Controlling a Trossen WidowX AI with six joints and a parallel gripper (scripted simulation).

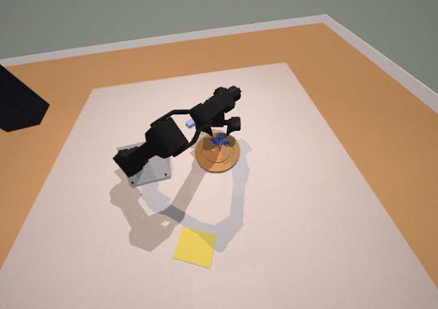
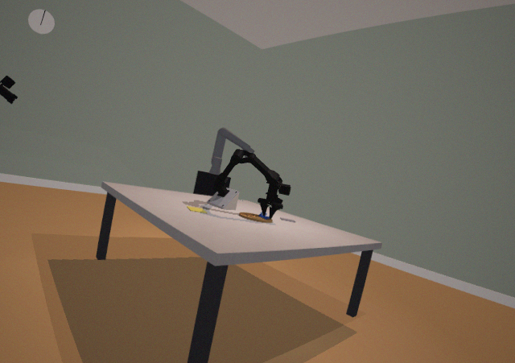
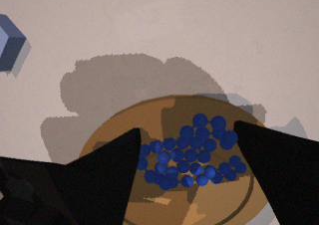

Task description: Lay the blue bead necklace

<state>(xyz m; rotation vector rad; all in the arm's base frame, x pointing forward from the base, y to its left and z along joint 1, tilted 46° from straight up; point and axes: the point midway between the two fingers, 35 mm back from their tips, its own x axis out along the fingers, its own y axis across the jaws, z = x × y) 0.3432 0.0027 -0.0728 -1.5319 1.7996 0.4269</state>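
The round bead board is 3 cm behind my gripper tip, 7 cm to the right of it and 1 cm below it. Round my gripper tip: yellow square patch (19 cm behind, 40 cm to the right, 1 cm below); then flat grey tile (1 cm ahead, 24 cm to the left, 1 cm below); then light blue cube (12 cm behind, 13 cm to the left, 1 cm below).
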